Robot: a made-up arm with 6 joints.
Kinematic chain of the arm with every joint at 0, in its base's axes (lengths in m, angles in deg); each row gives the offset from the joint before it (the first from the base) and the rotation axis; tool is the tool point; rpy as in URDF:
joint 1: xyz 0 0 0.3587 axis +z
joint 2: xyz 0 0 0 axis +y
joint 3: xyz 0.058 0 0.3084 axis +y
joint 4: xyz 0.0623 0 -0.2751 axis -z
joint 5: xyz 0 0 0 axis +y
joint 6: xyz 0.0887 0 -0.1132 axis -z
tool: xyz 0 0 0 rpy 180 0 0
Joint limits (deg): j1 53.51..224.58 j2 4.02..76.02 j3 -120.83..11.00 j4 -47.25..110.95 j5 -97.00..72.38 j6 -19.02..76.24
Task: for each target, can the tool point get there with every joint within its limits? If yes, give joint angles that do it. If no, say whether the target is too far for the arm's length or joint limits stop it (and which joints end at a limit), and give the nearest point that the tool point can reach.
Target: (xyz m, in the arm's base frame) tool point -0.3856 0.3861 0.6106
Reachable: yes | joints 134.24 15.59 -76.96 -3.67 -9.95 30.45
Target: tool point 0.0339 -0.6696 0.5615
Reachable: no: joint limits stop it (at a limit: joint 1, joint 4) | nearest point -0.2434 -0.3882 0.5615 | short by 0.395 m
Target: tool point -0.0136 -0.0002 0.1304
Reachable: yes | joints 97.04 67.72 -4.04 -12.07 11.28 50.21
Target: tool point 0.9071 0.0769 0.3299
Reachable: no: too far | nearest point 0.4567 0.3759 0.3312 | short by 0.541 m
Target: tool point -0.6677 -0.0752 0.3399
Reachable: yes | joints 182.51 59.39 -105.21 -22.83 -17.23 7.65
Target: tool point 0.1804 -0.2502 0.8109
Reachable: no: joint limits stop it (at a limit: joint 1, joint 2, joint 3, joint 4) | nearest point -0.0719 -0.1843 0.8668 | short by 0.267 m
